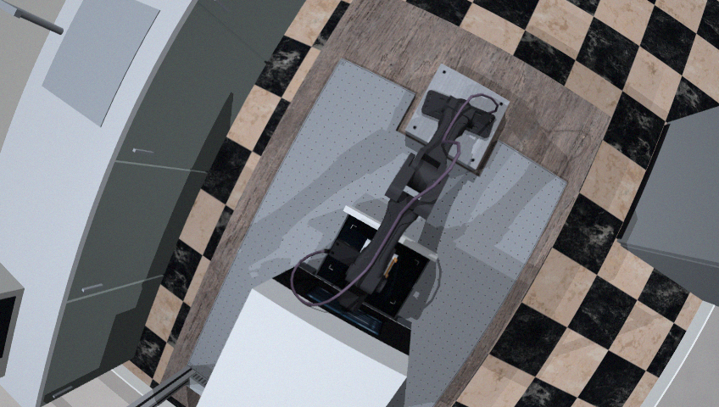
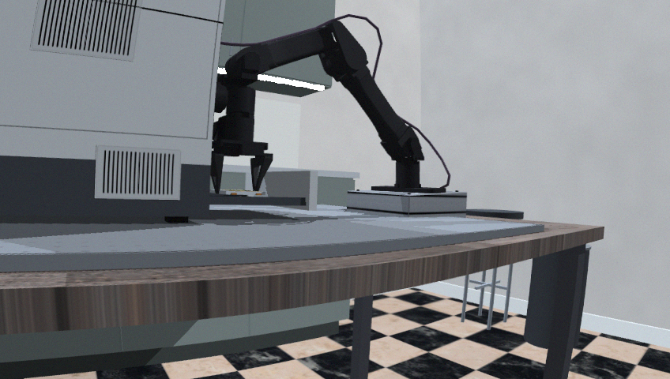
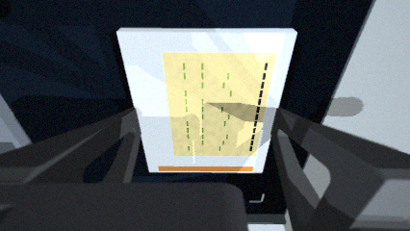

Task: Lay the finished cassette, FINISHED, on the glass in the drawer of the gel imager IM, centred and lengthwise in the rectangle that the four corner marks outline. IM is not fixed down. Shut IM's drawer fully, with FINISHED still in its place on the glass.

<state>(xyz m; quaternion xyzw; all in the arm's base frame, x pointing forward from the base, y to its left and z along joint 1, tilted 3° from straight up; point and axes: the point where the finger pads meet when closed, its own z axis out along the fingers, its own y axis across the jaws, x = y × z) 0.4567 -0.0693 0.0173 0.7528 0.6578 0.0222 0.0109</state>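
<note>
Right now my hand is 3 cm short of the imager drawer. Round my hand: cassette FINISHED right at my hand.
</note>
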